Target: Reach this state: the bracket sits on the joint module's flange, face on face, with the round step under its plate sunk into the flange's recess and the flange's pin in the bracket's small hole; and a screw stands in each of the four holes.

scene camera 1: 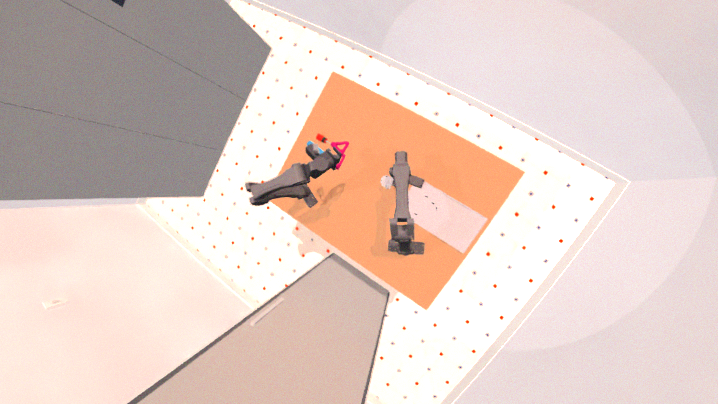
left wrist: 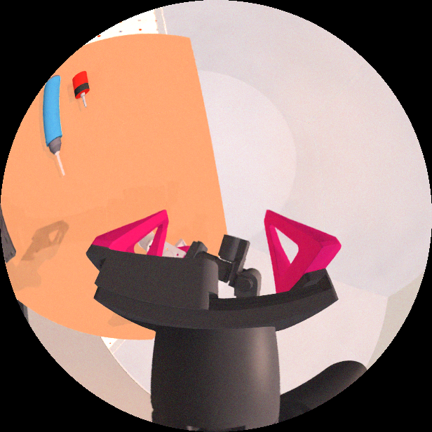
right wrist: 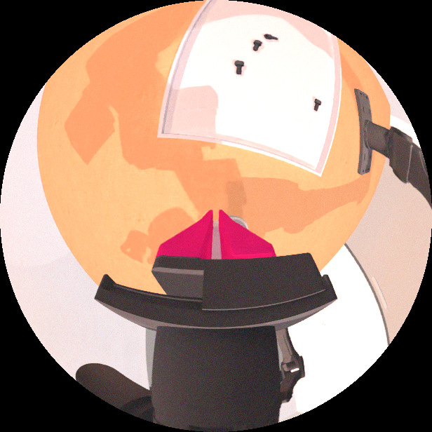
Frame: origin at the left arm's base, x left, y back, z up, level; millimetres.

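Seen in the pictures: left gripper, fingertip midpoint: (scene camera 1: 346, 149); left arm's base at its link origin: (scene camera 1: 305, 192).
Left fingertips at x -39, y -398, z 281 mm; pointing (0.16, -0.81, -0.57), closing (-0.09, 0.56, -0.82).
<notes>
Pixels of each thing's middle, then the offset from my left fingertips to it. Level surfaces: height alone.
- pale round piece at the middle of its body: (scene camera 1: 386, 181) dx -200, dy -52, dz -249 mm
- short red driver at the middle of its body: (scene camera 1: 324, 140) dx +220, dy +114, dz -264 mm
- pale tray at the middle of its body: (scene camera 1: 440, 214) dx -509, dy -187, dz -273 mm
- orange mat at its surface level: dz -281 mm
My right gripper (right wrist: 215, 215) is shut on a thin grey part between its pink fingers, apparently the bracket (right wrist: 216, 242). A pale plate with small holes (left wrist: 171, 248) shows beside a right finger in the left wrist view. A pale round piece (scene camera 1: 386, 181) shows beside the right arm; I cannot tell whether it is the bracket's plate or the joint module's flange. A grey curved rim (right wrist: 241, 220) shows behind the right fingers. Several black screws (right wrist: 239, 67) (right wrist: 257, 45) (right wrist: 270, 37) (right wrist: 317, 104) lie apart on the tray. My left gripper (scene camera 1: 343, 153) (left wrist: 215, 214) is wide open and empty.
A blue-handled screwdriver (left wrist: 52, 110) (scene camera 1: 311, 144) and a short red driver (left wrist: 80, 85) (scene camera 1: 321, 137) lie near the left arm. The pale tray (scene camera 1: 464, 228) (right wrist: 200, 107) lies on the orange mat (scene camera 1: 371, 110) at the right arm's right side in scene camera 1.
</notes>
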